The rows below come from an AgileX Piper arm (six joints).
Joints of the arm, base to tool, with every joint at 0 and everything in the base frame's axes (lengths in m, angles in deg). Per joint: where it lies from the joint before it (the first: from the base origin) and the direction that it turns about. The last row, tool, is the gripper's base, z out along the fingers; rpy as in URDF.
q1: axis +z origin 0 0 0.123
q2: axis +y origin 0 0 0
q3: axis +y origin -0.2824 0 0.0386
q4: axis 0.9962 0 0.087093 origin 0.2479 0 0.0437
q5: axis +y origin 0 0 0
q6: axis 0.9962 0 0.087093 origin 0.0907 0 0.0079
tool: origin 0 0 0 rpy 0 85 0
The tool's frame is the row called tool.
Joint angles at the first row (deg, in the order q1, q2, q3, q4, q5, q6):
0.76 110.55 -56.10 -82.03 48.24 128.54
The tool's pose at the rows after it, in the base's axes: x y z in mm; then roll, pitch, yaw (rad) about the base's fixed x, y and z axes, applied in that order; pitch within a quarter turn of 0, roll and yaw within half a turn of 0:
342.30 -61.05 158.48 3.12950 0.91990 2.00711
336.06 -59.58 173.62 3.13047 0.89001 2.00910
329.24 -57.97 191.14 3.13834 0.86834 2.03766
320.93 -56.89 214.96 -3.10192 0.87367 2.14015
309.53 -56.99 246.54 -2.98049 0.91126 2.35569
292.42 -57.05 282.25 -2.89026 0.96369 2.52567
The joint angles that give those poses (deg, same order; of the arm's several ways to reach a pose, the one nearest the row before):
0.76 107.62 -56.10 -76.57 47.79 123.24
0.76 104.40 -56.10 -71.79 47.76 117.69
0.76 100.78 -56.10 -67.62 47.76 111.34
0.76 96.16 -56.05 -65.10 47.76 102.77
0.76 90.34 -56.05 -64.67 47.93 91.08
0.76 83.48 -56.05 -64.35 47.93 81.24

